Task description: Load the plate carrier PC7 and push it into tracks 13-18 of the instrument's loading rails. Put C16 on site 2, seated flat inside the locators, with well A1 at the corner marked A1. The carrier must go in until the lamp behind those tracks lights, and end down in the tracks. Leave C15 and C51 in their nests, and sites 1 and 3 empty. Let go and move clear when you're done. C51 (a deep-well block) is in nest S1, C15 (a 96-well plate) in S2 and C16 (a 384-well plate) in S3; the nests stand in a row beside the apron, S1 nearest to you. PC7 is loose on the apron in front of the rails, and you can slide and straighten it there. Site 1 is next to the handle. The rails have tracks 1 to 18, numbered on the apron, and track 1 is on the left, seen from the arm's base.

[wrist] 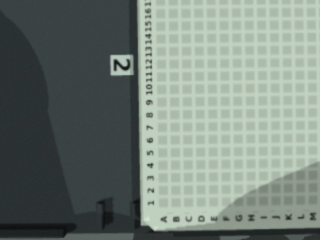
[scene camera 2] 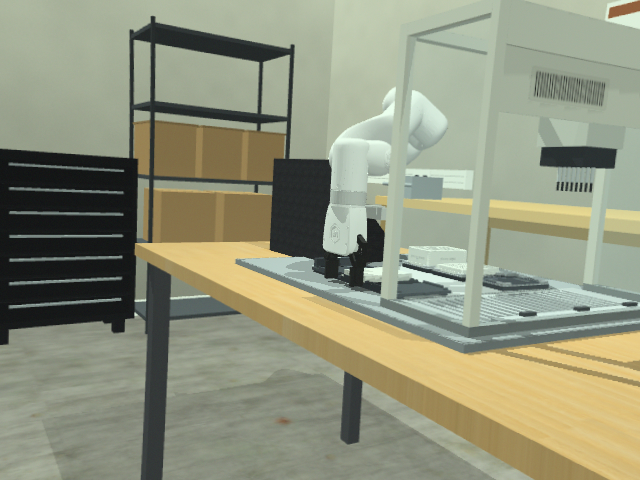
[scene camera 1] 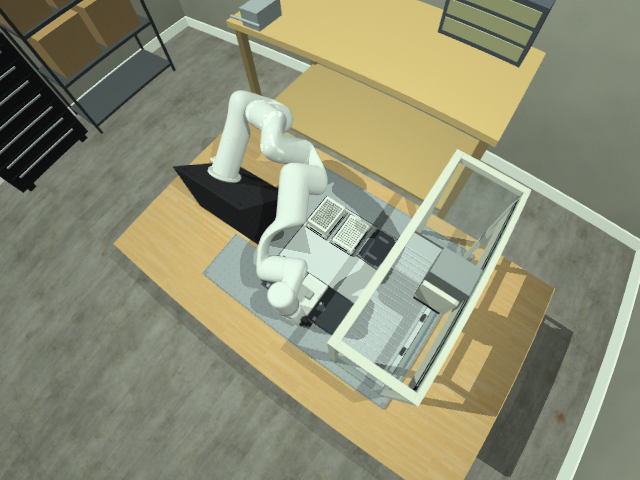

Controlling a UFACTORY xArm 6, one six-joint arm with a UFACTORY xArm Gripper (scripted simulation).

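Plate carrier PC7 (scene camera 1: 331, 309) at 117 cm from the lens; nest S3 (scene camera 1: 375, 246) at 125 cm from the lens.
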